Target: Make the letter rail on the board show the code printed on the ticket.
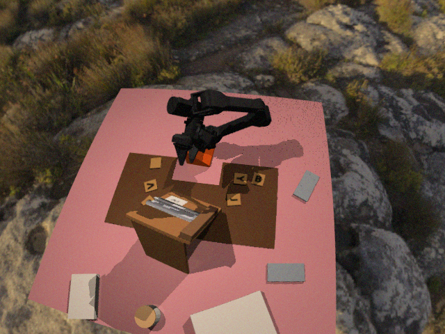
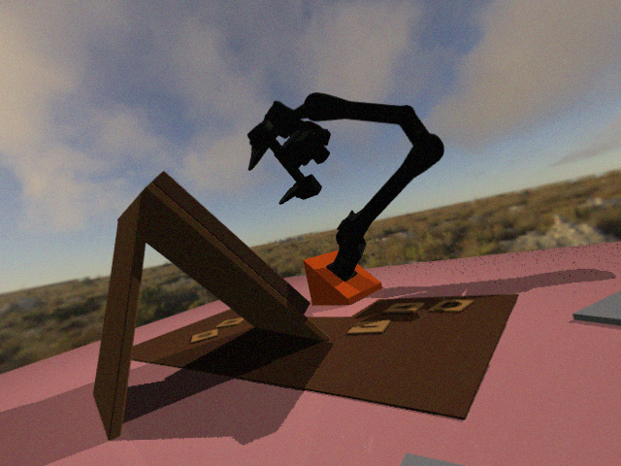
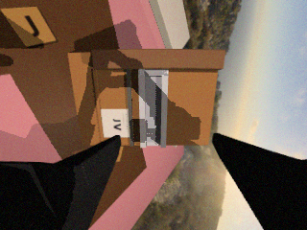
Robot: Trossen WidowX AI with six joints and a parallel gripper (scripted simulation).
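Now: the white ticket 200 mm below my gripper tip, 70 mm to the right of it and 60 mm ahead of it. Also, from my gripper tip: brown mat 290 mm below, 30 mm behind, 20 mm to the right; white block 520 mm ahead, 400 mm to the right, 280 mm below.
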